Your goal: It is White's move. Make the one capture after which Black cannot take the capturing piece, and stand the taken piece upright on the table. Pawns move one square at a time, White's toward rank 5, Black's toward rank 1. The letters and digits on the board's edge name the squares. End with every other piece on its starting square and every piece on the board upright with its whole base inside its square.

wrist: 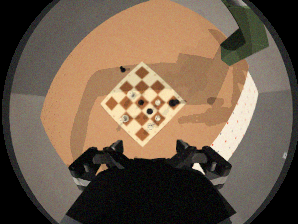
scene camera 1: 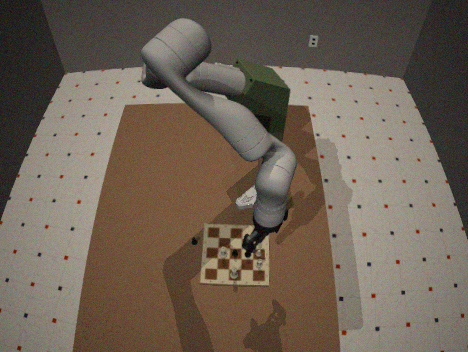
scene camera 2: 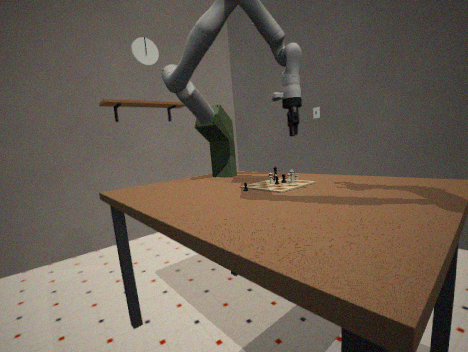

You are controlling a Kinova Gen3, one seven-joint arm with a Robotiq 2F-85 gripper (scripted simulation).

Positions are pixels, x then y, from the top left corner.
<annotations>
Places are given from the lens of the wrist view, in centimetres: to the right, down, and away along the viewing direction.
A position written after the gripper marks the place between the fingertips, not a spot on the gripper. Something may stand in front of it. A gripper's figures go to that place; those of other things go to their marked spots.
gripper (wrist: pixel 149 146): 0, 5, 15
chessboard (wrist: pixel 148 86): -1, -9, 33
</annotations>
